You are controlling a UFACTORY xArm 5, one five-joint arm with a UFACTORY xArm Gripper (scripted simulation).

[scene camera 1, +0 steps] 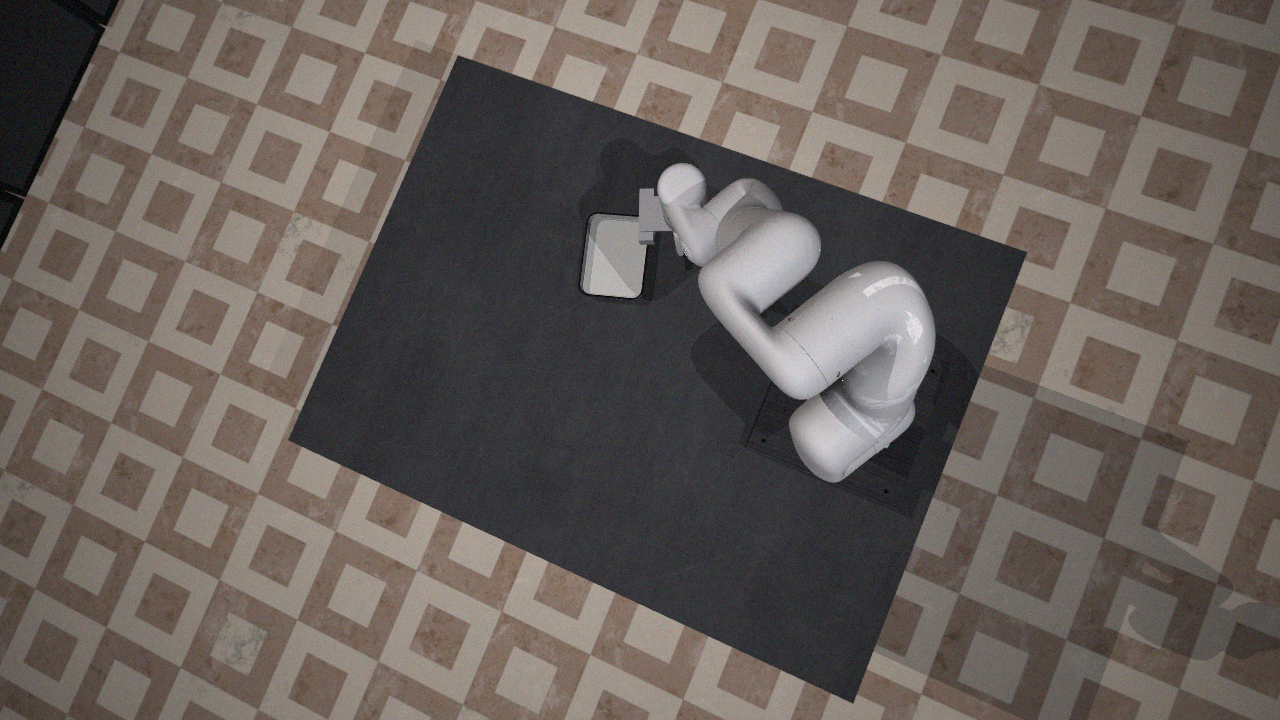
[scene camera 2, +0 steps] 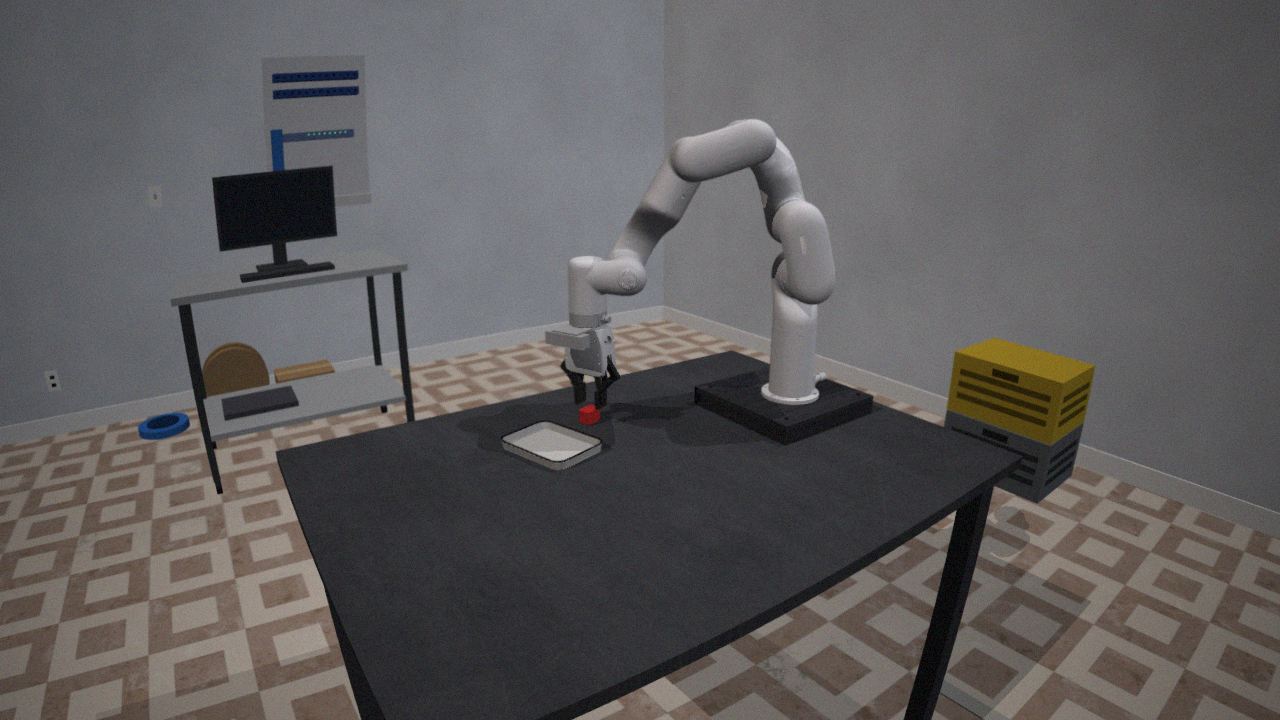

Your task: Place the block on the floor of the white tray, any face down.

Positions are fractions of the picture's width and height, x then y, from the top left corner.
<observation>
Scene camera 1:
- white tray: 0.48, 0.37
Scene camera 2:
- white tray: 0.43, 0.62
</observation>
